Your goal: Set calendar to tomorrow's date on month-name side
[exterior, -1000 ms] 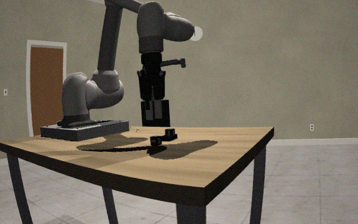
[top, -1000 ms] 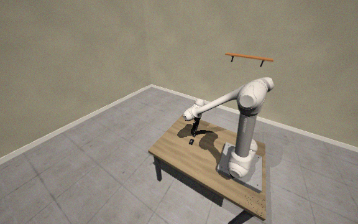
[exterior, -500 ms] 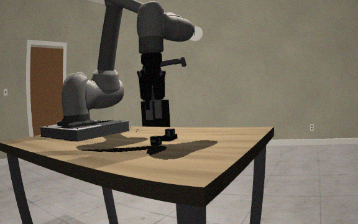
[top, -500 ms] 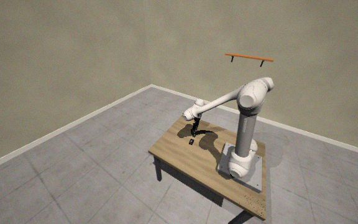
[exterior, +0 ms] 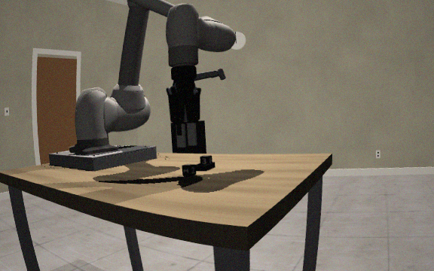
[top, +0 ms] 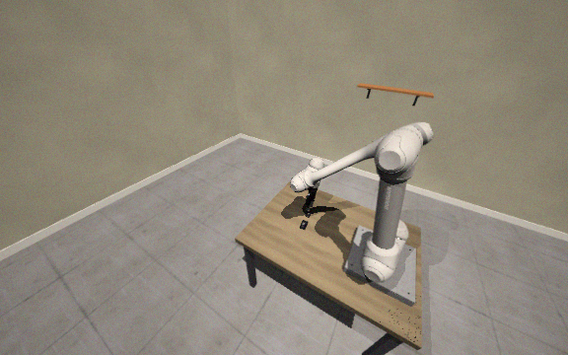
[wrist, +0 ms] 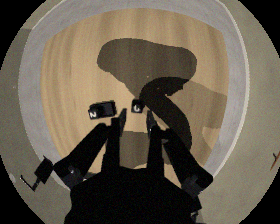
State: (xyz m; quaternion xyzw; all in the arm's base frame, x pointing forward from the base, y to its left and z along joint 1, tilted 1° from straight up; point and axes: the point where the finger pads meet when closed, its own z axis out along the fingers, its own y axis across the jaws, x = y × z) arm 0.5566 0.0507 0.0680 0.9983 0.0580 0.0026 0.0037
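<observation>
Right now my hand is 10 cm above the dark cube. Round my hand: dark calendar tray: 4 cm behind, 10 cm to the left, 11 cm below.
</observation>
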